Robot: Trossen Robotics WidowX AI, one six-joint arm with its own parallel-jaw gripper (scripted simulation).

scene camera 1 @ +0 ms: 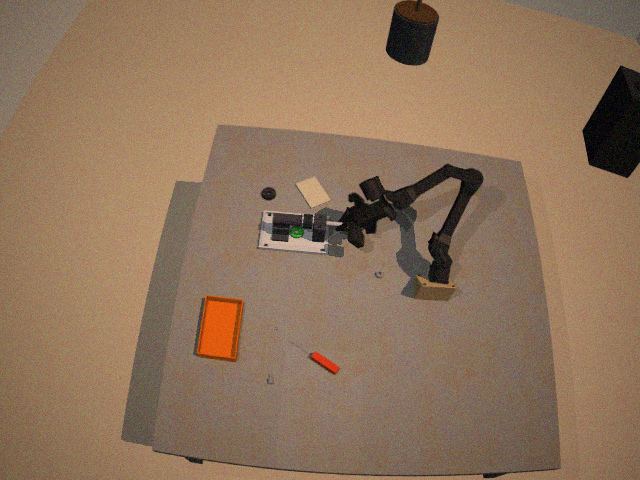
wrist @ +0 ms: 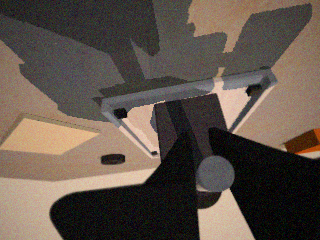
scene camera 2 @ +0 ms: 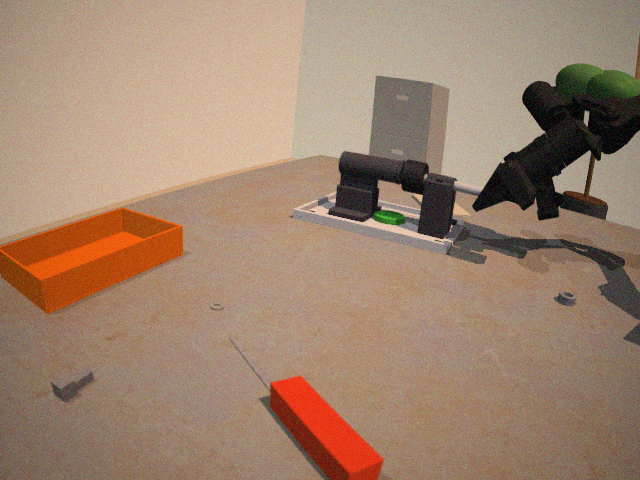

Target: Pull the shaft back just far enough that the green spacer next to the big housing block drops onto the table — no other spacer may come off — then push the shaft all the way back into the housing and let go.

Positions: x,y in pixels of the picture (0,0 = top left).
Scene:
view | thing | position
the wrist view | my gripper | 198,136
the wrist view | grey shaft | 215,174
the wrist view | housing block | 154,119

